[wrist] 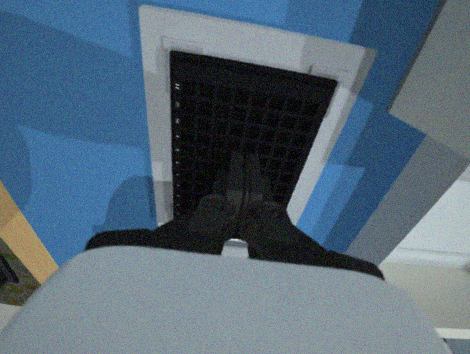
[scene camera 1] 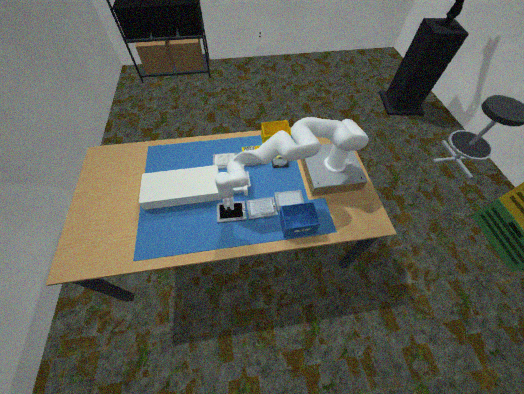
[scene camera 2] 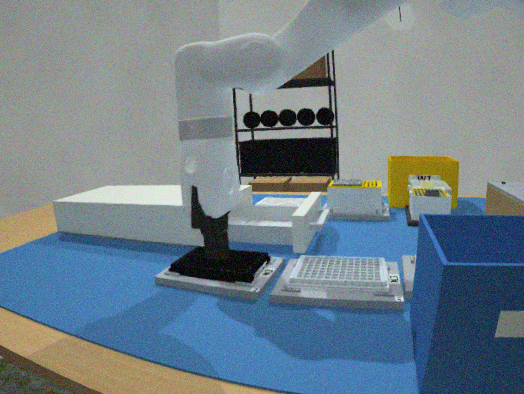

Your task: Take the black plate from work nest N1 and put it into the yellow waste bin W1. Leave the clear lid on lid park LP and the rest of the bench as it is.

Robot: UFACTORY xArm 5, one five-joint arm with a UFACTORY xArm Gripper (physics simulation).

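The black plate lies in work nest N1, the grey base at the front of the blue mat. My gripper points straight down over the plate. Its black fingers are shut together with no gap, and their tips are at the plate's top face, holding nothing. The yellow waste bin W1 stands at the back right. A pale, clear-looking flat piece lies behind the blue bin; I cannot tell whether it is the lid.
A long white device with an open drawer is behind N1. A clear plate sits on N3, right of N1. A blue bin stands farther right. A white and yellow box stands behind.
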